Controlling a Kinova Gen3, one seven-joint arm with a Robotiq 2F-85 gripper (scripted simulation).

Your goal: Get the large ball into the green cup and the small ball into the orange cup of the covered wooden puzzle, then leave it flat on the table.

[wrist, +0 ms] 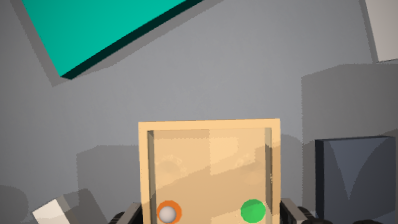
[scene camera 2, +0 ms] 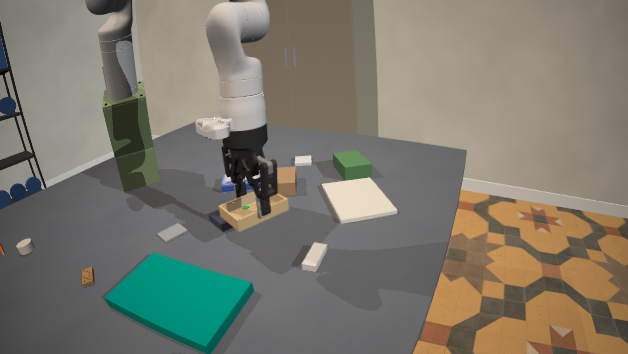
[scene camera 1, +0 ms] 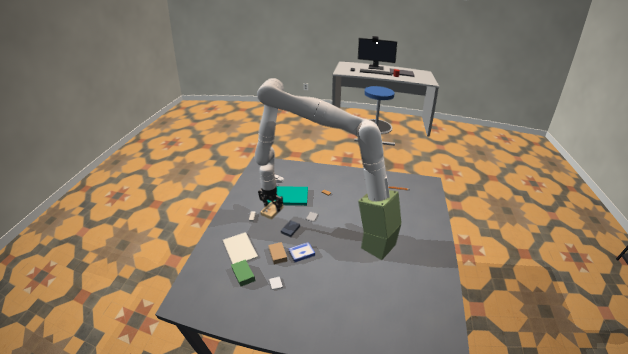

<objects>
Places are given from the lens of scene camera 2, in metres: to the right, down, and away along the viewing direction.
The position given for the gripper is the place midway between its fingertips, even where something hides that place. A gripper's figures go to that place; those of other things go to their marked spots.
gripper (scene camera 2: 252,208): -0.11, 0.06, 0.59
wooden puzzle (scene camera 2: 241,213): -0.12, 0.06, 0.55
cream slab (scene camera 2: 353,200): 0.09, 0.05, 0.74
green block (scene camera 2: 351,165): 0.09, -0.03, 0.85
The marked spots on the green block and the wooden puzzle are 0.38 m apart.
</objects>
